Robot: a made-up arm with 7 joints.
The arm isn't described. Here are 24 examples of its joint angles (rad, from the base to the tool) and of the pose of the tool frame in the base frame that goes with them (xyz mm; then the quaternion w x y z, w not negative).
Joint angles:
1: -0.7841 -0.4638 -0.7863 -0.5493 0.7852 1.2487 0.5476
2: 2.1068 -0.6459 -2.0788 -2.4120 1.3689 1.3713 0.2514
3: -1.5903 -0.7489 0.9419 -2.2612 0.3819 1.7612 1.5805
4: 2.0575 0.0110 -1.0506 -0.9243 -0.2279 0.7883 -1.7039
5: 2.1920 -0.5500 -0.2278 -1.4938 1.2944 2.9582 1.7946
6: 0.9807 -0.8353 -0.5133 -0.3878 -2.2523 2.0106 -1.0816
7: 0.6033 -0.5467 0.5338 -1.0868 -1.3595 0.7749 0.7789
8: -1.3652 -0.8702 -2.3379 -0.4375 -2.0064 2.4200 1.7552
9: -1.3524 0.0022 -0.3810 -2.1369 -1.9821 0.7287 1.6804
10: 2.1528 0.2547 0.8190 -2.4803 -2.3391 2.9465 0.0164
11: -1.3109 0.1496 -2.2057 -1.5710 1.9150 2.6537 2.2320
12: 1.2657 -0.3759 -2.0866 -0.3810 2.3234 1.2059 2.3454
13: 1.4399 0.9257 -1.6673 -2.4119 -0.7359 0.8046 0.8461
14: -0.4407 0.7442 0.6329 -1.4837 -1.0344 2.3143 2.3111
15: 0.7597 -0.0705 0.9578 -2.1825 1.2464 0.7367 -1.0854
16: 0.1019 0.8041 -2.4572 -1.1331 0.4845 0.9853 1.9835
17: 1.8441 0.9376 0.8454 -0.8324 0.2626 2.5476 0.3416
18: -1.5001 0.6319 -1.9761 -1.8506 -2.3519 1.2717 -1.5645
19: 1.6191 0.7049 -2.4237 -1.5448 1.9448 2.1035 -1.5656
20: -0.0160 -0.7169 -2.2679 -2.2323 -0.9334 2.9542 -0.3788
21: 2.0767 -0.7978 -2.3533 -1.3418 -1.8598 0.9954 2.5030
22: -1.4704 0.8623 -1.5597 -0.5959 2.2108 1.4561 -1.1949
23: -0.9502 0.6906 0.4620 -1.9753 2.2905 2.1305 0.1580
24: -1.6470 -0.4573 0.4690 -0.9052 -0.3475 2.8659 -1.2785
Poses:
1: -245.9 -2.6 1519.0 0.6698 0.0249 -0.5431 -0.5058
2: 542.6 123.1 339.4 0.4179 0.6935 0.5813 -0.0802
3: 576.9 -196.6 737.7 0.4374 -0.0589 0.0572 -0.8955
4: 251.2 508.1 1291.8 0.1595 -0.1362 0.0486 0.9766
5: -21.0 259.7 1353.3 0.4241 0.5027 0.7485 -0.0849
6: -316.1 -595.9 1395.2 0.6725 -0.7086 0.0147 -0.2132
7: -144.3 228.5 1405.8 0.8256 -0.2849 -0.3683 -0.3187
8: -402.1 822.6 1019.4 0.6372 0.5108 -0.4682 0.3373
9: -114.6 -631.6 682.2 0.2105 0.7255 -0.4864 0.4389
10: -514.5 -67.2 379.9 0.8328 -0.1080 0.3841 -0.3837
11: -618.1 182.4 1106.0 0.5456 -0.2928 0.7762 -0.1189
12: -3.9 -452.6 1479.9 0.5979 0.7176 0.3323 -0.1310
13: 485.2 -89.2 544.5 0.2018 -0.6904 0.5028 -0.4794
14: 934.1 119.0 560.9 0.7422 0.0227 -0.1511 -0.6526
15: -270.4 603.5 628.5 0.0447 -0.3963 -0.5777 -0.7122
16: 324.8 -427.3 1309.0 0.3058 0.0452 0.1241 0.9429
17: -625.3 832.3 867.5 0.5185 0.4321 0.2383 0.6983
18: -679.8 -27.1 988.3 0.0181 -0.8987 -0.4311 0.0789
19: 494.6 -52.8 1308.8 0.5919 -0.2044 -0.7241 0.2890
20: -373.9 -588.7 368.8 0.8485 -0.2204 -0.0188 -0.4808
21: 764.0 -517.5 562.7 0.1358 -0.5691 -0.2585 -0.7687
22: -223.2 -939.4 1155.1 0.8444 -0.3461 -0.3550 -0.2030
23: 689.5 -335.0 278.5 0.1881 0.7497 0.0171 -0.6342
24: 324.3 83.3 1520.0 0.2627 -0.9602 0.0336 0.0892
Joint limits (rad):
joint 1: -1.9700..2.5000
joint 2: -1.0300..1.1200
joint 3: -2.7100..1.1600
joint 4: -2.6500..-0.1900
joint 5: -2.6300..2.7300
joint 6: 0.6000..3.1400
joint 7: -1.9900..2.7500
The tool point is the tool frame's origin. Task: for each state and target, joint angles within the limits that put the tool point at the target. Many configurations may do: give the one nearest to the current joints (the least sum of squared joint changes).
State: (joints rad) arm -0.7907 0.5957 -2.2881 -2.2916 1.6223 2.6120 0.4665
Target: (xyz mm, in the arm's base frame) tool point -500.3 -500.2 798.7
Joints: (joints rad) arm -0.9093 0.6500 -1.7517 -1.9532 1.5824 2.4410 0.4475
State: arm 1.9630 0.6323 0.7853 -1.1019 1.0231 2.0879 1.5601
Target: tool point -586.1 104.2 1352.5
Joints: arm 2.0221 0.0201 0.8289 -1.0392 1.0219 2.0838 1.5536
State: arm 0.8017 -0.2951 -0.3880 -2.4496 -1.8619 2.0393 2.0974
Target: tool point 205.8 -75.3 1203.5
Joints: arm 0.6607 -1.0033 -0.3196 -1.8713 -1.8675 2.0259 2.0693
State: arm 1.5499 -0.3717 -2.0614 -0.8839 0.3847 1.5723 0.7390
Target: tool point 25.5 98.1 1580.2
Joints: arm 2.1531 0.0251 -1.6404 -0.1900 0.4665 1.7708 0.9628
